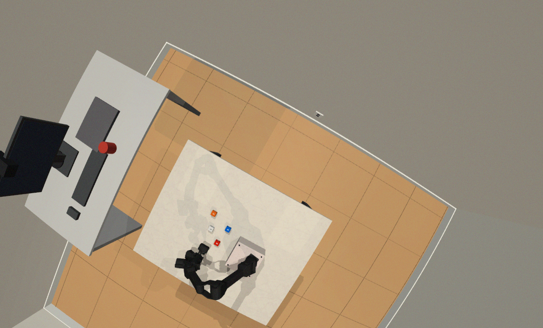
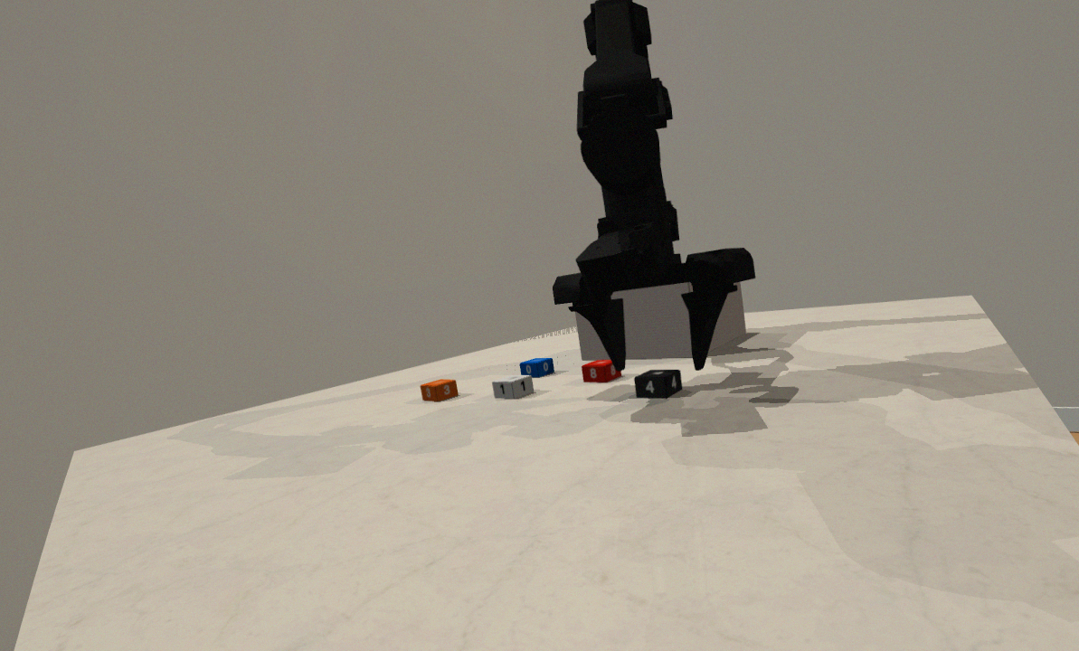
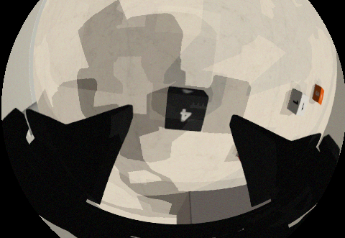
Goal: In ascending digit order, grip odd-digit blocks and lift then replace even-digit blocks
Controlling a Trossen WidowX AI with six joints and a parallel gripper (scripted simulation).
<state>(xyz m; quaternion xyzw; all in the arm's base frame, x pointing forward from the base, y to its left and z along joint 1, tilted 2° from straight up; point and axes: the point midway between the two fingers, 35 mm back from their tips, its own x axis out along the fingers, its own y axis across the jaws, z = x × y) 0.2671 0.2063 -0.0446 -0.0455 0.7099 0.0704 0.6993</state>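
Right now the black block is 10 mm below my gripper tip. The rest, counted from my gripper tip: blue block 40 mm behind, 240 mm to the right, 10 mm below; white block 50 mm ahead, 160 mm to the right, 10 mm below; red block 40 mm behind, 110 mm to the right, 10 mm below.
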